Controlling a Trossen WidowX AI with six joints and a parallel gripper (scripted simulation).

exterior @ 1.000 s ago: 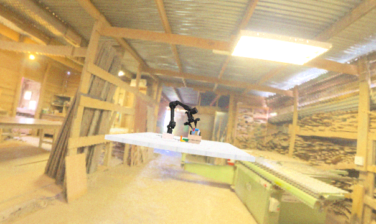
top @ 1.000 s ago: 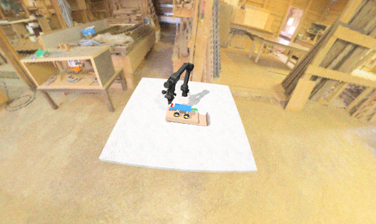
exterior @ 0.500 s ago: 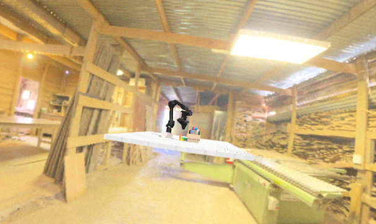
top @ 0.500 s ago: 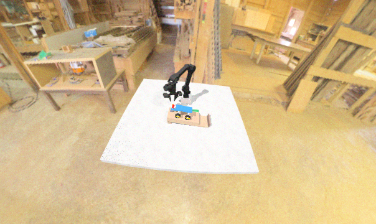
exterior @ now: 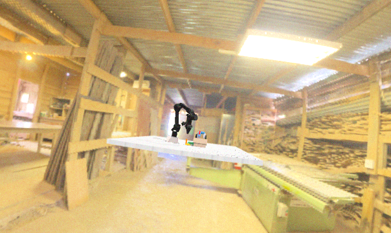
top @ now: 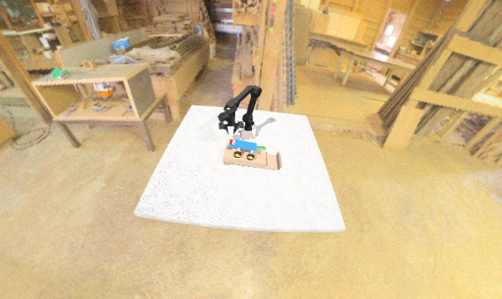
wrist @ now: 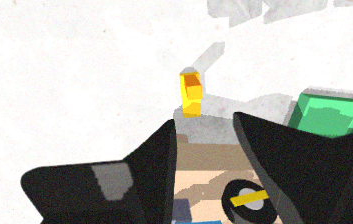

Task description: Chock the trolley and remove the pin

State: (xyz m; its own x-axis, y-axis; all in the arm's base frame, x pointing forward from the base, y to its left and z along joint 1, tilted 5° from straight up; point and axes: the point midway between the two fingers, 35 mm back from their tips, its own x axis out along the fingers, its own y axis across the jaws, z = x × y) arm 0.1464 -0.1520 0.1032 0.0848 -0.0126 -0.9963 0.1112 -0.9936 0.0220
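The yellow chock lies 2 cm ahead of my gripper tip and 10 cm below it. From my gripper tip the other things lie so: red-headed stop pin 13 cm ahead, 1 cm to the right, 1 cm above; ramp 17 cm ahead, 10 cm to the left, 7 cm below; blue trolley 16 cm ahead, 9 cm to the left, 1 cm below.
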